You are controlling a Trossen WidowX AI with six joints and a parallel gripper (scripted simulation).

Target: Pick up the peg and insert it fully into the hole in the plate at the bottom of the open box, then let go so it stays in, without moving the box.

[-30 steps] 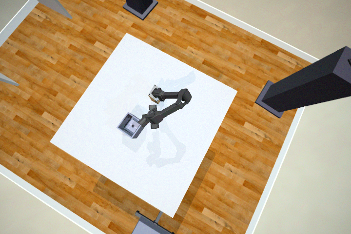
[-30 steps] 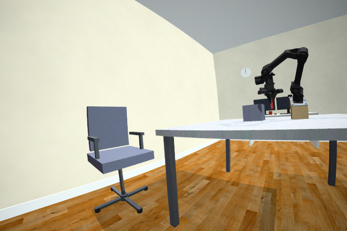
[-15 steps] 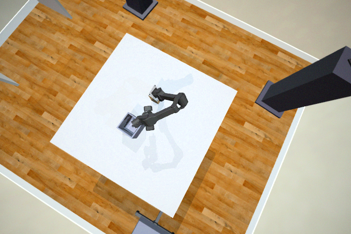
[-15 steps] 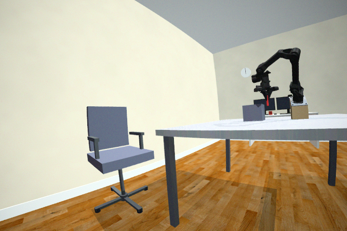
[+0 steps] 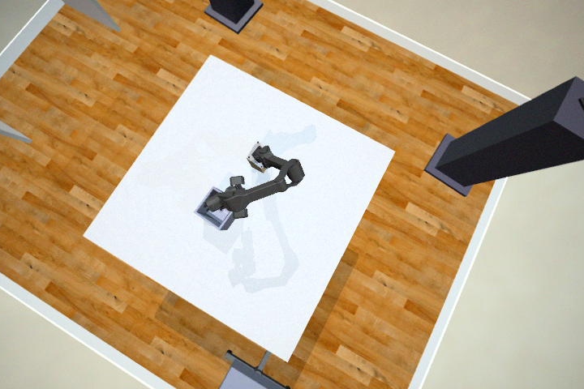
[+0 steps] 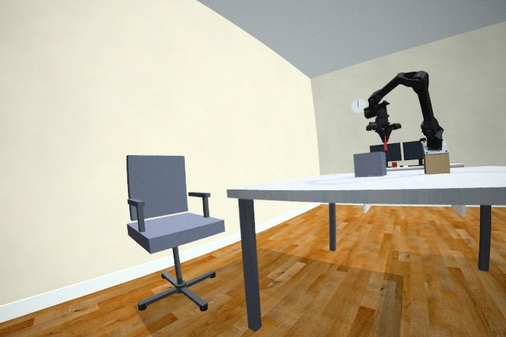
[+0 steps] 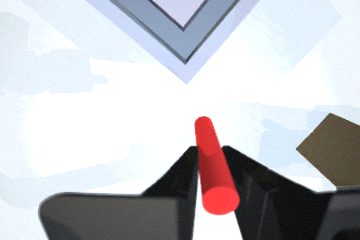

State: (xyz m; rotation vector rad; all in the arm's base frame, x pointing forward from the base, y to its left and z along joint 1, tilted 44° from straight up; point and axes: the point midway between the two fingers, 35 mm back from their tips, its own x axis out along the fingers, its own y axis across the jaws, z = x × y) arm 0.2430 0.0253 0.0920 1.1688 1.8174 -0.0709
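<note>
Right now the pale plate is 17 cm below my hand, 11 cm ahead of it and 9 cm to the right of it. The rest, counted from my hand: red peg: 4 cm below.
</note>
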